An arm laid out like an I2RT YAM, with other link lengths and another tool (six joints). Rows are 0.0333 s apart.
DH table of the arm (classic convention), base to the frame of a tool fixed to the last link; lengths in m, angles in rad. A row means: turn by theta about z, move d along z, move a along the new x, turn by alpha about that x. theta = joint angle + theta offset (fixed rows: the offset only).
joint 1: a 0.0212  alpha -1.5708  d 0.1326  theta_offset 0
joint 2: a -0.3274  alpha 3.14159  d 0  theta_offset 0
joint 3: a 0.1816  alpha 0  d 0  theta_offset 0.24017
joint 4: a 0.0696  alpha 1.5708  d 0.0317  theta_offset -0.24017
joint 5: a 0  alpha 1.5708  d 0.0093  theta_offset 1.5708
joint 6: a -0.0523  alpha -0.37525  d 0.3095  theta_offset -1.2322
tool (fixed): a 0  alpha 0  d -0.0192  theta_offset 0
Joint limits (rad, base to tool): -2.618..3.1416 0..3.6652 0..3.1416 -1.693..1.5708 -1.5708..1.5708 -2.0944..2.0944
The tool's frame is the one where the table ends.
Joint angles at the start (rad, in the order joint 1, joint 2, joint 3, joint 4, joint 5, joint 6):
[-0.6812, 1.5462, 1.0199, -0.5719, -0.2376, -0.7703]
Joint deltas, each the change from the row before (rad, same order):
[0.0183, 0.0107, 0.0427, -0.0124, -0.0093, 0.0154]
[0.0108, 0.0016, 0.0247, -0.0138, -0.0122, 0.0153]
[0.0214, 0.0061, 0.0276, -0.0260, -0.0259, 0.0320]
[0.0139, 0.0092, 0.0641, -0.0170, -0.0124, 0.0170]
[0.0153, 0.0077, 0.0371, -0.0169, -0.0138, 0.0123]
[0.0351, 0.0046, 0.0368, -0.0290, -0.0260, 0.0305]
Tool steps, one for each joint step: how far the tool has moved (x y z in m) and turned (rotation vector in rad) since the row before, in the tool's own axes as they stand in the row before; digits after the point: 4 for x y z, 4 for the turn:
[0.0161, -0.0026, -0.0014, 0.0100, 0.0215, 0.0030]
[0.0089, -0.0042, -0.0032, 0.0133, 0.0107, 0.0083]
[0.0078, -0.0132, -0.0059, 0.0370, -0.0010, 0.0158]
[0.0237, -0.0005, -0.0034, 0.0064, 0.0369, 0.0087]
[0.0121, -0.0058, -0.0031, 0.0177, 0.0153, 0.0018]
[0.0109, -0.0177, -0.0078, 0.0441, 0.0070, 0.0039]

